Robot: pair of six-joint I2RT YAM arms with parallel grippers.
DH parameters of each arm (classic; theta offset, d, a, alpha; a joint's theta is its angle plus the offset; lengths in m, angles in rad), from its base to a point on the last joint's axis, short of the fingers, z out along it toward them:
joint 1: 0 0.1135 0.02 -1.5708
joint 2: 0 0 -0.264 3.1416
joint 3: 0.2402 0 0.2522 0
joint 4: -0.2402 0 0.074 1.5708
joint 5: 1.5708 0 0 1.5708
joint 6: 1.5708 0.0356 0 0
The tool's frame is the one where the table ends.
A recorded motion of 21 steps. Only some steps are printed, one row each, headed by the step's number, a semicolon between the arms.
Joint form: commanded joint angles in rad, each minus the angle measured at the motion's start. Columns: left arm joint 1, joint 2, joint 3, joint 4, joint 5, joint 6; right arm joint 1, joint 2, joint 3, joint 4, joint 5, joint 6.
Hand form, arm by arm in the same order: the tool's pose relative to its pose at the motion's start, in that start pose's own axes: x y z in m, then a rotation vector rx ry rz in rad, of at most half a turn. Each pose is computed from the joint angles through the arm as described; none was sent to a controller.
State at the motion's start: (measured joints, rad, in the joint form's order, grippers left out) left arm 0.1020 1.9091 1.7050 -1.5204 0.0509 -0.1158; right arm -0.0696 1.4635 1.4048 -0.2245 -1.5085 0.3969
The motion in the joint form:
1: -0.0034 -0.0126 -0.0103 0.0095 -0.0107 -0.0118; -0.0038 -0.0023 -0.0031 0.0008 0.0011 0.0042
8: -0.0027 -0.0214 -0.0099 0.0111 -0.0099 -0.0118; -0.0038 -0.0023 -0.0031 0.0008 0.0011 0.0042
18: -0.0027 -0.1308 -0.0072 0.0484 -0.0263 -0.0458; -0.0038 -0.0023 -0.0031 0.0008 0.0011 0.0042
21: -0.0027 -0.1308 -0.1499 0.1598 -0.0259 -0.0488; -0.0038 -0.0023 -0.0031 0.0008 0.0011 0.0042
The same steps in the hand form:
1: 0.0022 -0.0006 -0.0011 -0.0097 -0.0129 -0.0079; 0.0004 0.0001 -0.0012 0.0040 -0.0028 0.0043
8: 0.0037 -0.0003 -0.0038 -0.0075 -0.0235 -0.0081; 0.0004 0.0001 -0.0012 0.0040 -0.0028 0.0043
18: 0.0233 0.0009 -0.0358 -0.0024 -0.1738 -0.0365; 0.0004 0.0001 -0.0012 0.0040 -0.0028 0.0043
21: 0.0179 0.0021 -0.0004 -0.0062 -0.1428 -0.0407; 0.0004 0.0001 -0.0012 0.0040 -0.0028 0.0043

